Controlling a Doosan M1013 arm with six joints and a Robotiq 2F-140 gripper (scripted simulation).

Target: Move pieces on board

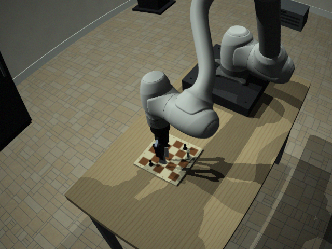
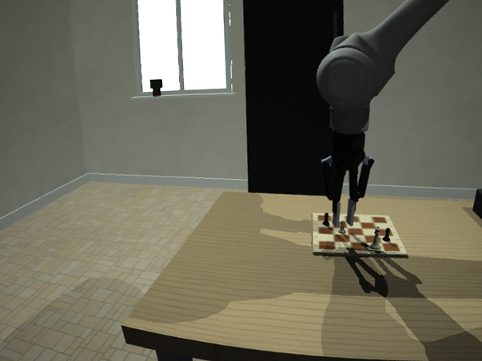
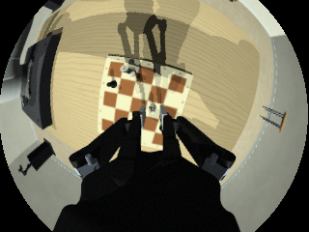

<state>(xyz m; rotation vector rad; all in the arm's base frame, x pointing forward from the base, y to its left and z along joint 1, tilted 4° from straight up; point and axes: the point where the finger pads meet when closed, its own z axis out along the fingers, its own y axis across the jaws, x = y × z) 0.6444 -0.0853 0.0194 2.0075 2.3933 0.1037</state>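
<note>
Right now the small white piece is 4 cm below my hand. Round my hand: tall white piece 8 cm to the left, 7 cm behind, 3 cm below; then small chessboard 6 cm below, 4 cm behind.
</note>
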